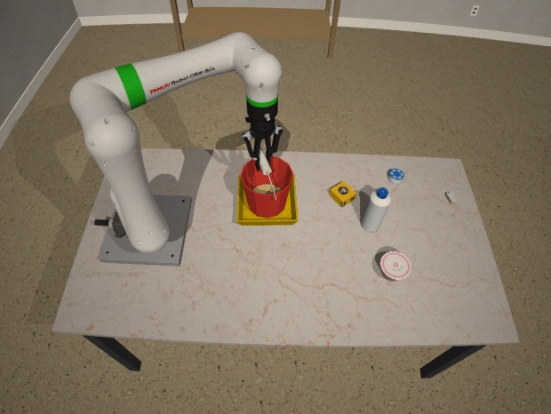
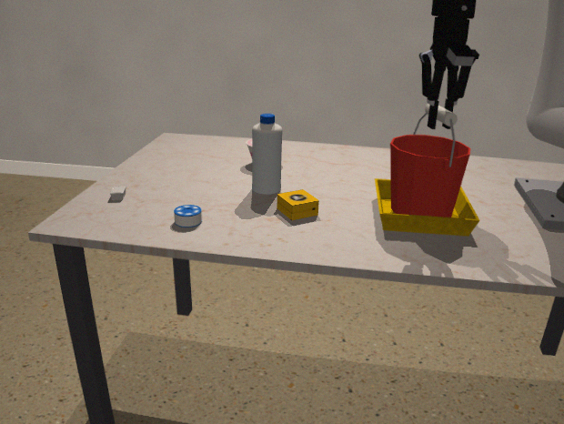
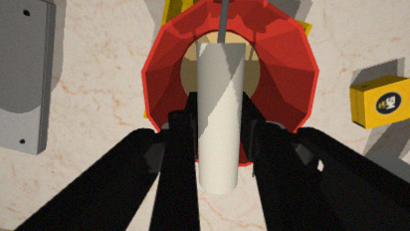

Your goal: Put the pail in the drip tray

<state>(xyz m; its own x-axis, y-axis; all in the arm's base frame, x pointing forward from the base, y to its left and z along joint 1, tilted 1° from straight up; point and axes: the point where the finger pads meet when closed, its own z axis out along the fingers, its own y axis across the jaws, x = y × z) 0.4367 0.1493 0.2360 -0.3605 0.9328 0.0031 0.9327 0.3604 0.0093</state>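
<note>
The red pail lies 10 cm below my hand and 1 cm ahead of it. Round my hand: white bottle: 42 cm ahead, 16 cm below, 6 cm to the right; then drip tray: 24 cm below, 1 cm to the left, 1 cm ahead; then pink-rimmed round dish: 48 cm ahead, 27 cm to the right, 22 cm below.
</note>
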